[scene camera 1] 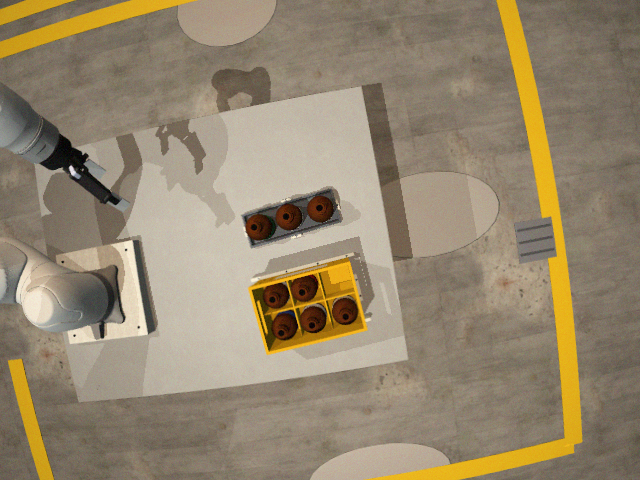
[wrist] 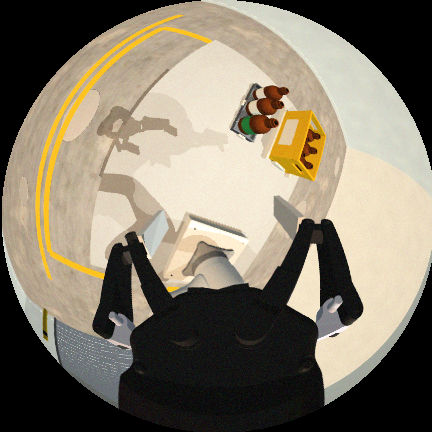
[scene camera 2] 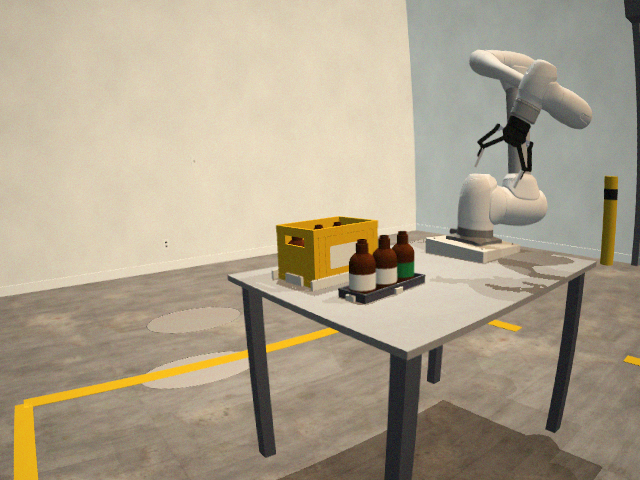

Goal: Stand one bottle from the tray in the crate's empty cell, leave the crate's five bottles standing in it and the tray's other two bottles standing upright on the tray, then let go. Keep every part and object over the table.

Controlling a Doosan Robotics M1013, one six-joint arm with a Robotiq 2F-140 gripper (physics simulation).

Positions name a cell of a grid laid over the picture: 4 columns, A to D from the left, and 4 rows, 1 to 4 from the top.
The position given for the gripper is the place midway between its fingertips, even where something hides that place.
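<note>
The gripper (scene camera 1: A2) (scene camera 2: D2) (wrist: C2) is visible. Visible too: a green-labelled bottle (scene camera 2: C3), a white-labelled bottle (scene camera 2: C3) and another white-labelled bottle (scene camera 2: C3).
</note>
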